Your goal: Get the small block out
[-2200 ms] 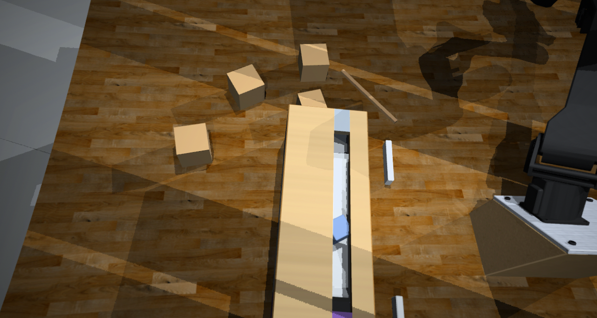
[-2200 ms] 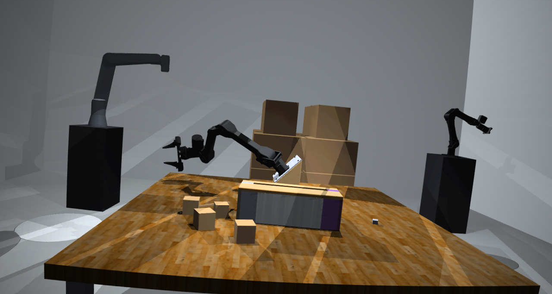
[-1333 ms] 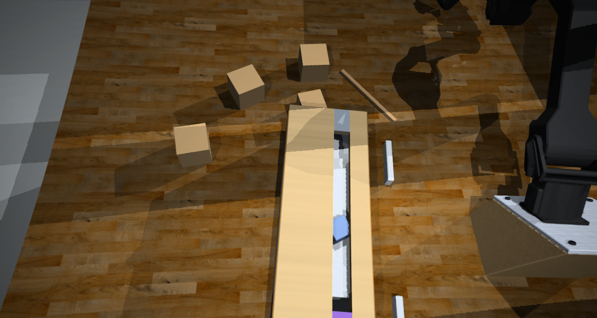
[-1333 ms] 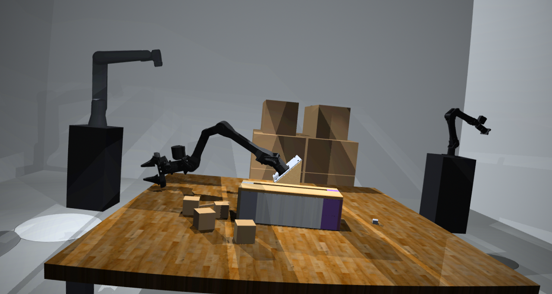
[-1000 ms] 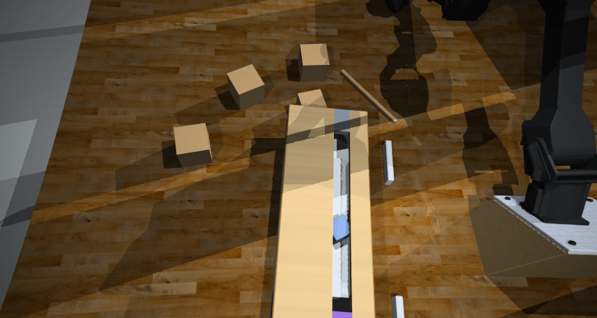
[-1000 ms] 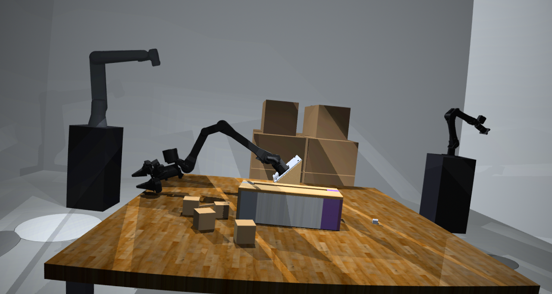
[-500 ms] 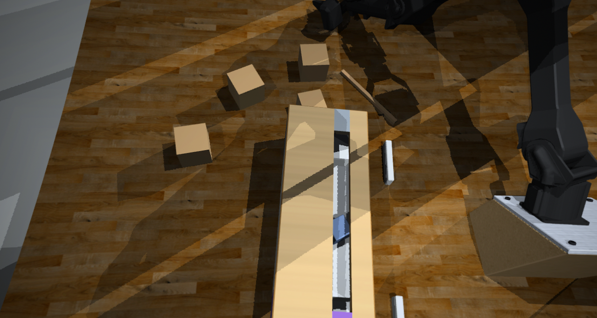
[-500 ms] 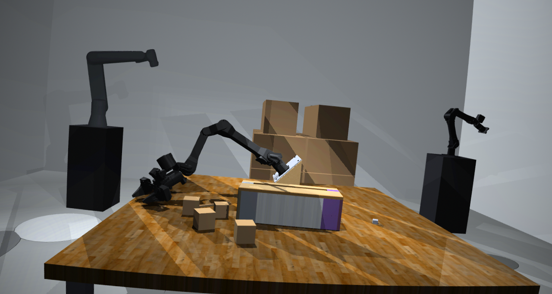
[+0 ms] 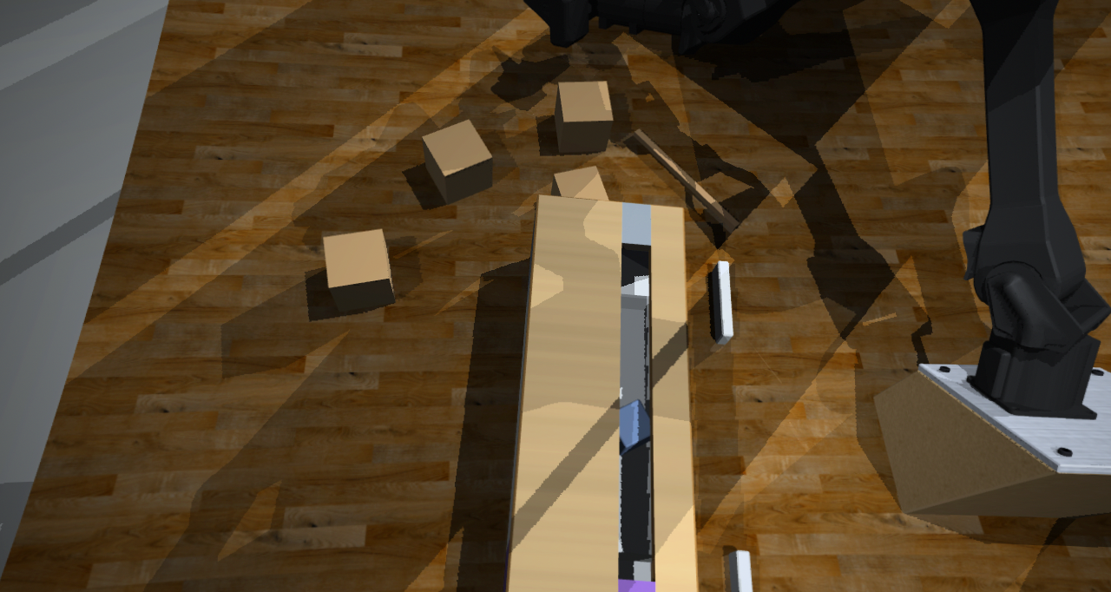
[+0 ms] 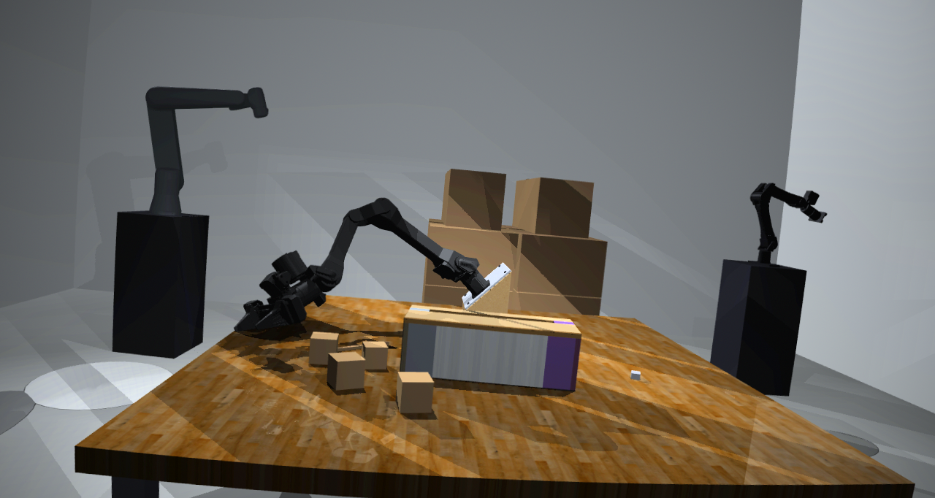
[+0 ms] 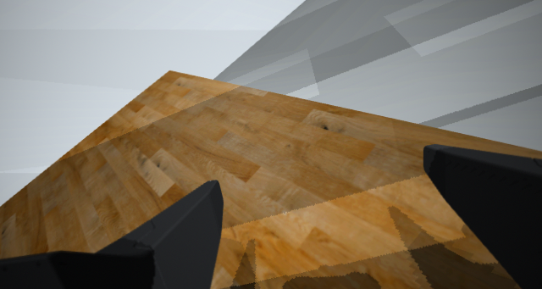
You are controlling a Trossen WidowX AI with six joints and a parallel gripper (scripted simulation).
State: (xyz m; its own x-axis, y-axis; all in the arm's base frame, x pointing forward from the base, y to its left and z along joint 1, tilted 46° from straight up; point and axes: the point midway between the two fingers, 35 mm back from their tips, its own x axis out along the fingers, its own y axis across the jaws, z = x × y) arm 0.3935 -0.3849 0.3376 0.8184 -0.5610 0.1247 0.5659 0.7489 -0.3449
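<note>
The small blue block lies 56 cm to the left of my gripper tip, 9 cm behind it and 2 cm above it. Round my gripper tip: long box (54 cm to the left, 10 cm behind, 1 cm below); thin wooden stick (23 cm to the left, 18 cm behind, 7 cm below); small grey piece (90 cm to the left, 12 cm behind, 6 cm below).
</note>
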